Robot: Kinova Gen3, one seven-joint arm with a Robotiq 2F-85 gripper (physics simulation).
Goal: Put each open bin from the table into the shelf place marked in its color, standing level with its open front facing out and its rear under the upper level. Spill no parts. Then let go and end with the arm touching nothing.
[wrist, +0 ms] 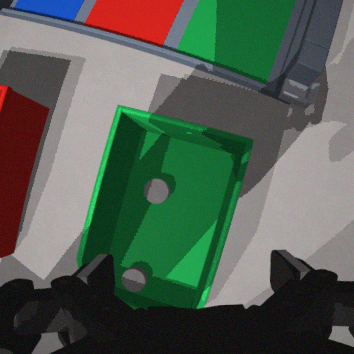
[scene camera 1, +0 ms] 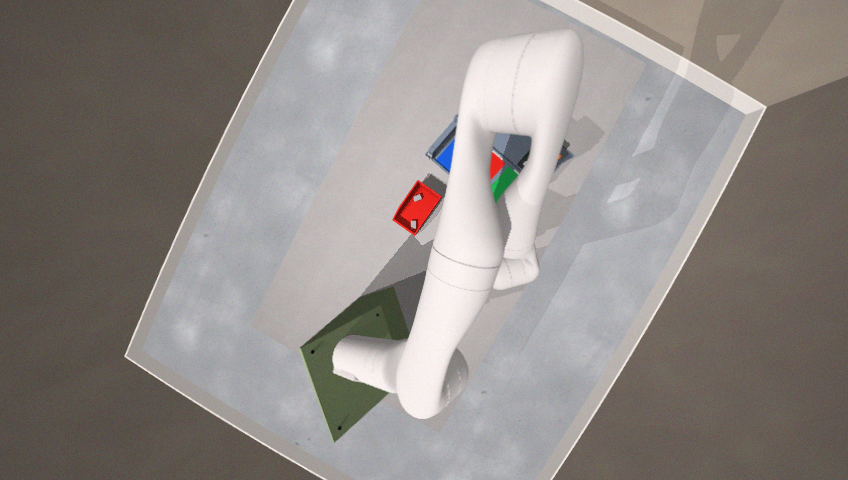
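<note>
The green bin lies in the wrist view with its open top toward the camera; two round grey parts are in it. It is hidden in the scene view. My gripper is open and empty; its left finger overlaps the bin's near-left corner in the view, its right finger appears right of the bin. Contact and height cannot be told. The red bin stands left of it, with two light parts inside. The shelf has a blue place, a red place and a green place.
The white arm covers much of the shelf and the area before it in the scene view. A dark item with orange marks partly shows at the shelf's right. A dark green plate lies by the arm's base. A pale rim borders the surface.
</note>
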